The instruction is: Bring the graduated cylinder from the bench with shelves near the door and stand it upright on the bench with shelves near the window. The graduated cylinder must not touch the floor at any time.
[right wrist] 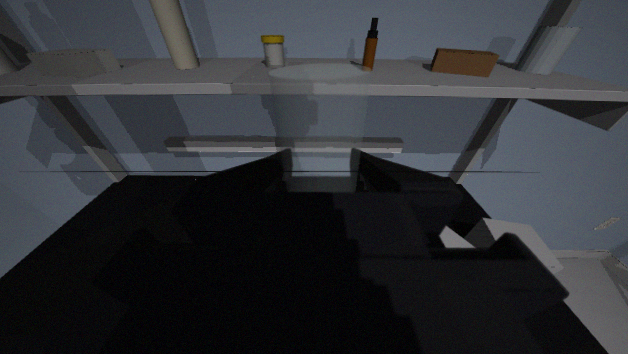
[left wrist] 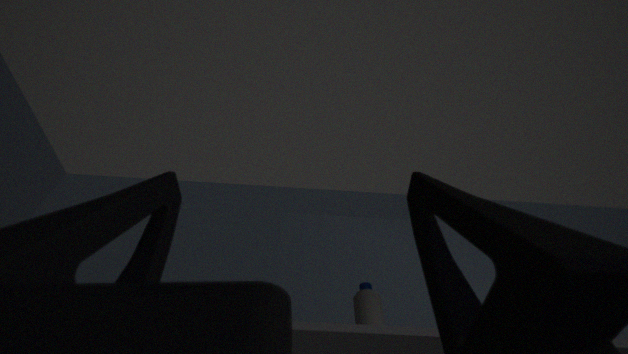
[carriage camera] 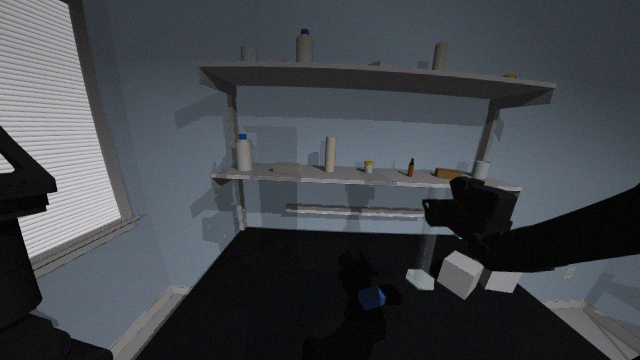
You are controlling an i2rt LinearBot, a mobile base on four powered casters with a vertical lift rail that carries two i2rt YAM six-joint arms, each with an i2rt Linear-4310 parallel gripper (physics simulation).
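Frame: origin at the left arm's base, x ahead, y left, z up, level; centimetres.
Where they show: left gripper, between the fingertips: (left wrist: 295,184); right gripper, between the fingertips: (right wrist: 321,156) (carriage camera: 429,201).
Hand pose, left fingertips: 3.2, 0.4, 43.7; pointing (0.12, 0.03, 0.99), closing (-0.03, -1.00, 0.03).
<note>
Things, the pixels of their top centre, and the offset from my left fingertips, as dx, dy, dz. "pt": a spot on its surface instead. Level surfaces: height alone.
- graduated cylinder, centre of its top: (right wrist: 337,69) (carriage camera: 441,186) +37.5, -65.5, -15.5
- black bench, height of its surface: dz -68.0
- window, a spot on its surface: (carriage camera: 45,110) pt +56.0, +99.0, +5.3
- blue block, centre of its top: (carriage camera: 372,294) +43.0, -53.3, -64.0
- lower shelf, a spot on its surface: (right wrist: 230,89) pt +63.5, -49.0, -23.3
- brown box, a spot on its surface: (right wrist: 464,62) (carriage camera: 449,174) pt +75.6, -95.0, -20.0
The graduated cylinder (carriage camera: 426,250) (right wrist: 320,117) is clear and roughly upright, with a pale six-sided foot, over the right part of the bench. My right gripper (carriage camera: 431,212) (right wrist: 321,156) is shut on its upper part; the rim stands above the fingers. Whether the foot touches the bench top is hard to tell. The black bench (carriage camera: 215,285) (right wrist: 45,285) stands beside a window (carriage camera: 45,110) with blinds and carries two shelf boards. My left gripper (left wrist: 295,184) is open and empty, raised; part of it shows at the left edge of the carriage view.
Two white boxes, a nearer one (carriage camera: 460,274) and a farther one (carriage camera: 501,281), stand right of the cylinder's foot. A blue block (carriage camera: 371,298) lies left of it, in a dark shadow. The lower shelf (carriage camera: 350,179) (right wrist: 230,89) holds bottles, jars and a brown box (carriage camera: 448,173) (right wrist: 464,62).
</note>
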